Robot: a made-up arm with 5 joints. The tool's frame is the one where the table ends. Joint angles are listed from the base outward.
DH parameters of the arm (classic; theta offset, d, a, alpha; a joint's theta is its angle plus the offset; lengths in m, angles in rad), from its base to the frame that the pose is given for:
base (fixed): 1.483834 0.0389 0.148 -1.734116
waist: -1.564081 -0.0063 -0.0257 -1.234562
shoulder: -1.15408 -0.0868 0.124 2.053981
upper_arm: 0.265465 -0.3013 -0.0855 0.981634
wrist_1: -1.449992 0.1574 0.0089 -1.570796
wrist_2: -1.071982 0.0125 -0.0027 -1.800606
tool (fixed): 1.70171 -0.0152 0 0
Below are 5 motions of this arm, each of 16 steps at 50 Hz.
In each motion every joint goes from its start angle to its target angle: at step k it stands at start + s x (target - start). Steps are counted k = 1, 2, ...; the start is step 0. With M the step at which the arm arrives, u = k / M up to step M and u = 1 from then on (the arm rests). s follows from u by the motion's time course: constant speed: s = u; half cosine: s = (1 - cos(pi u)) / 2; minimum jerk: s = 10 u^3 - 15 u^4 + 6 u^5.
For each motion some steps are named. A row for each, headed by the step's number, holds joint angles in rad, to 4 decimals.
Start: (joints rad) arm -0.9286 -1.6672 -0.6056 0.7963 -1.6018
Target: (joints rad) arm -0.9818 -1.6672 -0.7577 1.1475 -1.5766
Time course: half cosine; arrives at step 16
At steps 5, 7, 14, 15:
5: -0.9404 -1.6672 -0.6394 0.8743 -1.5962
7: -0.9500 -1.6672 -0.6668 0.9376 -1.5917
14: -0.9798 -1.6672 -0.7519 1.1341 -1.5776
15: -0.9813 -1.6672 -0.7562 1.1441 -1.5768

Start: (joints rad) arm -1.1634 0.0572 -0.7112 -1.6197 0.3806
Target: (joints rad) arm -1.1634 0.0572 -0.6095 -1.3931 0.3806
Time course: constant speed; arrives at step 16
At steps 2, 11, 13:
2: -1.1634 0.0572 -0.6985 -1.5914 0.3806
11: -1.1634 0.0572 -0.6413 -1.4639 0.3806
13: -1.1634 0.0572 -0.6286 -1.4356 0.3806

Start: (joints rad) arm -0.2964 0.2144 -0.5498 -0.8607 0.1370
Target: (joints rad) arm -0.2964 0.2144 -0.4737 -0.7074 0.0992
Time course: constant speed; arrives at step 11
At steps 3, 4, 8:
3: -0.2964 0.2144 -0.5290 -0.8189 0.1267
4: -0.2964 0.2144 -0.5221 -0.8050 0.1233
8: -0.2964 0.2144 -0.4945 -0.7492 0.1095

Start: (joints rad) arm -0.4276 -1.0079 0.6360 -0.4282 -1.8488
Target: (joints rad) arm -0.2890 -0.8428 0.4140 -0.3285 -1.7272
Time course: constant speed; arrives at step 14
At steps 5, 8, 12, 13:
5: -0.3781 -0.9489 0.5567 -0.3926 -1.8054
8: -0.3484 -0.9136 0.5091 -0.3712 -1.7793
12: -0.3088 -0.8664 0.4457 -0.3427 -1.7446
13: -0.2989 -0.8546 0.4299 -0.3356 -1.7359

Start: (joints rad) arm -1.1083 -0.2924 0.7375 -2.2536 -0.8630
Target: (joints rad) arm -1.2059 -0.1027 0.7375 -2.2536 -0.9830
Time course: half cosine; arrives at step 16
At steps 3, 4, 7, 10, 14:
3: -1.1165 -0.2764 0.7375 -2.2536 -0.8731
4: -1.1226 -0.2646 0.7375 -2.2536 -0.8806
7: -1.1476 -0.2161 0.7375 -2.2536 -0.9113
10: -1.1758 -0.1613 0.7375 -2.2536 -0.9460
14: -1.2022 -0.1099 0.7375 -2.2536 -0.9784

